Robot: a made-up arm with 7 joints.
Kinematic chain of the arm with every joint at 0, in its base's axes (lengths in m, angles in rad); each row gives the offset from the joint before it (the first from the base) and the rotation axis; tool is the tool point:
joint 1: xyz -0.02 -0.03 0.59 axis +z
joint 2: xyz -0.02 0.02 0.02 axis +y
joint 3: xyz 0 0.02 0.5 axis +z
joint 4: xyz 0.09 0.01 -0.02 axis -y
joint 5: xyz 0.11 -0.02 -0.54 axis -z
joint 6: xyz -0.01 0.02 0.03 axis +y
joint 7: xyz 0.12 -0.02 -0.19 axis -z
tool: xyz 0 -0.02 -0.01
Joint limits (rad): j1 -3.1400..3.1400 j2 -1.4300..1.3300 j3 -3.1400..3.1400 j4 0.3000..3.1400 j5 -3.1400..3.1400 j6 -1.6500..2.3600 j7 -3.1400..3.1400
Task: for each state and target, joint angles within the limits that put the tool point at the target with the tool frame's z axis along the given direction. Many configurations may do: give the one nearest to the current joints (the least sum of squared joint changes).
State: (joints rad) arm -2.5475 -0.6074 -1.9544 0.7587 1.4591 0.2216 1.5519
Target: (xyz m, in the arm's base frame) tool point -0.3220 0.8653 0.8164 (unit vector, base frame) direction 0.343 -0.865 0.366
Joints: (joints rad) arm -1.8169 -0.6006 -2.1067 1.4869 1.1425 -0.5002 1.5740
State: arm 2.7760 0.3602 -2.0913 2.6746 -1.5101 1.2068 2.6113
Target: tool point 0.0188 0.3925 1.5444 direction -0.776 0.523 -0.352
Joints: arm 2.8852 0.5976 -2.0175 2.0849 -1.3290 1.5657 2.5719
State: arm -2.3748 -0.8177 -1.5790 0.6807 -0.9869 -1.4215 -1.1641
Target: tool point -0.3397 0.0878 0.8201 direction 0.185 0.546 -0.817
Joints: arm -1.6374 -0.9920 -1.7079 0.3964 -1.5674 -1.5483 -1.1409
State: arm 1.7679 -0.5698 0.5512 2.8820 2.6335 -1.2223 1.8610
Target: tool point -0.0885 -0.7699 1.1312 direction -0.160 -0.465 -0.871
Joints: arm 1.4702 -1.1359 0.4668 3.1400 2.5619 -1.6366 1.9819
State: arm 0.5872 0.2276 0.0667 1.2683 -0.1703 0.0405 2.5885
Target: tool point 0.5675 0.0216 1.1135 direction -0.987 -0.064 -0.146
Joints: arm 0.2828 -0.3385 -0.2149 0.8203 0.0082 -0.5664 2.5688
